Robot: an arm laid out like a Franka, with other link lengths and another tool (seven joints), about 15 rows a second.
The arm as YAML. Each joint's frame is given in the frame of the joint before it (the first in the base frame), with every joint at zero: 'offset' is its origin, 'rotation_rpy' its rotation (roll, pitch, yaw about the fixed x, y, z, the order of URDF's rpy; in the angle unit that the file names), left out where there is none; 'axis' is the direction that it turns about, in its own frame. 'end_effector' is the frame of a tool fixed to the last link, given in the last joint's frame.
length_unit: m
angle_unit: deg
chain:
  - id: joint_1
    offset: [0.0, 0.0, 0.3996]
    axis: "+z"
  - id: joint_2
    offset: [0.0, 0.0, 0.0]
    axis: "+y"
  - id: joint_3
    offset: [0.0, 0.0, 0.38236]
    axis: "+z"
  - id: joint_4
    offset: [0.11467, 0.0, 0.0]
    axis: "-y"
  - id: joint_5
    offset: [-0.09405, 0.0, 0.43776]
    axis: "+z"
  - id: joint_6
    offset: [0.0, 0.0, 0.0]
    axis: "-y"
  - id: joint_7
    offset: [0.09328, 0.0, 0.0]
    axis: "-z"
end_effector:
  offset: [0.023, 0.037, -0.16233]
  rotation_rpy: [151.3, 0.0, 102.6]
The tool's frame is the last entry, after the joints.
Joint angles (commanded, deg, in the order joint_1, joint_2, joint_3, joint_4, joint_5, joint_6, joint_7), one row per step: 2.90, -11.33, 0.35, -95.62, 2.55, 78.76, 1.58; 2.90, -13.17, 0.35, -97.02, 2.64, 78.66, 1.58; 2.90, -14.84, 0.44, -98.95, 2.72, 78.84, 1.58; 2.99, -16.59, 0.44, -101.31, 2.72, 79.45, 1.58; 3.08, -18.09, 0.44, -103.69, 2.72, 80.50, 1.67; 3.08, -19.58, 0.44, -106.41, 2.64, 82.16, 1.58; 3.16, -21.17, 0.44, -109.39, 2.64, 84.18, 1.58; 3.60, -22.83, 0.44, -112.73, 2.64, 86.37, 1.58; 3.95, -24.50, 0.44, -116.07, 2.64, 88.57, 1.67; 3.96, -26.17, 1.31, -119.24, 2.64, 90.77, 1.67; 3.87, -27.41, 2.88, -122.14, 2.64, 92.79, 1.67; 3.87, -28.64, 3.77, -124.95, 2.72, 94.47, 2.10; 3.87, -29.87, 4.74, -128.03, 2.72, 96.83, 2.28; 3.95, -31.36, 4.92, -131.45, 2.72, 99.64, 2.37; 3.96, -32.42, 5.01, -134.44, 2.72, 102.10, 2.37
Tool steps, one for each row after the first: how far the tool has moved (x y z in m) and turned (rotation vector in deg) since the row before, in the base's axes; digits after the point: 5 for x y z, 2 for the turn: -0.01284, -0.00038, 0.00492, 0.10, -0.34, 0.01; -0.01135, 0.00061, -0.00149, 0.04, 0.08, 0.08; -0.01082, 0.00020, -0.00434, -0.01, 0.00, 0.06; -0.00794, 0.00026, -0.00641, 0.00, -0.17, -0.05; -0.00643, -0.00072, -0.00892, -0.05, -0.44, 0.00; -0.00648, 0.00016, -0.01008, 0.03, -0.63, -0.02; -0.00755, 0.00320, -0.01292, 0.02, -0.51, 0.34; -0.00775, 0.00223, -0.01323, 0.02, -0.52, 0.16; -0.00869, 0.00786, -0.01232, -0.34, -0.72, 0.69; -0.00793, 0.01357, -0.01449, -0.72, -0.41, 1.20; -0.00784, 0.00721, -0.01432, -0.41, -0.12, 0.24; -0.00713, 0.00737, -0.01603, -0.50, -0.55, 0.53; -0.00689, 0.00024, -0.01603, -0.10, -0.89, -0.01; -0.00524, -0.00097, -0.01607, -0.07, -0.54, -0.05
